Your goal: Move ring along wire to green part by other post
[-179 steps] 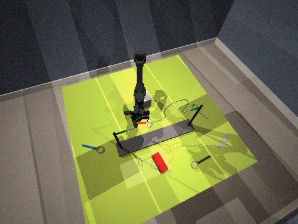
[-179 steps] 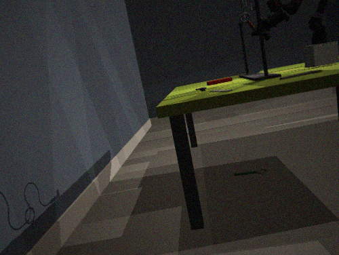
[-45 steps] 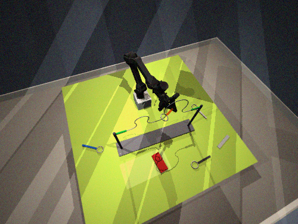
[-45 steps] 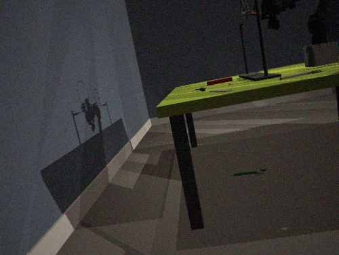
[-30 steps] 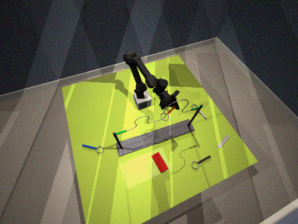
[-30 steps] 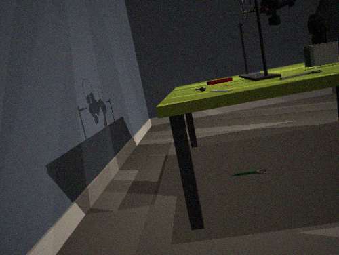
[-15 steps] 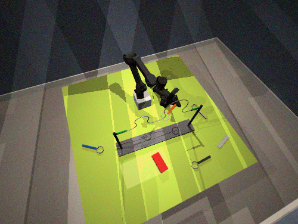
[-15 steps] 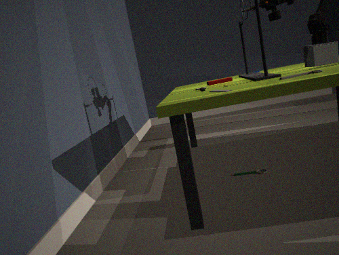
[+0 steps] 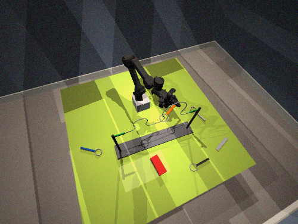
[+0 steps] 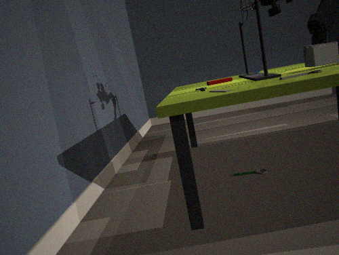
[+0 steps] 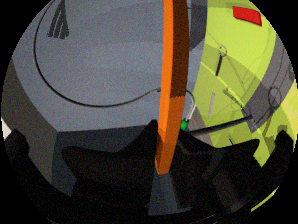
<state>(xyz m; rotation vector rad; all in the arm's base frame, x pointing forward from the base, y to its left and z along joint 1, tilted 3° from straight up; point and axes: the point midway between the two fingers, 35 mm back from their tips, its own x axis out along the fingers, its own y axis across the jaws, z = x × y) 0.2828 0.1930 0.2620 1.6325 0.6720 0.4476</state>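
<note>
Now: gripper tip 80 mm to the left of the orange-handled ring, 30 mm short of it and 10 mm above it. The rest, counted from my gripper tip: red block: 370 mm below, 260 mm ahead, 170 mm to the right; then grey bar: 390 mm to the left, 380 mm below, 200 mm ahead; then dark-handled ring: 370 mm below, 320 mm ahead, 130 mm to the left.
</note>
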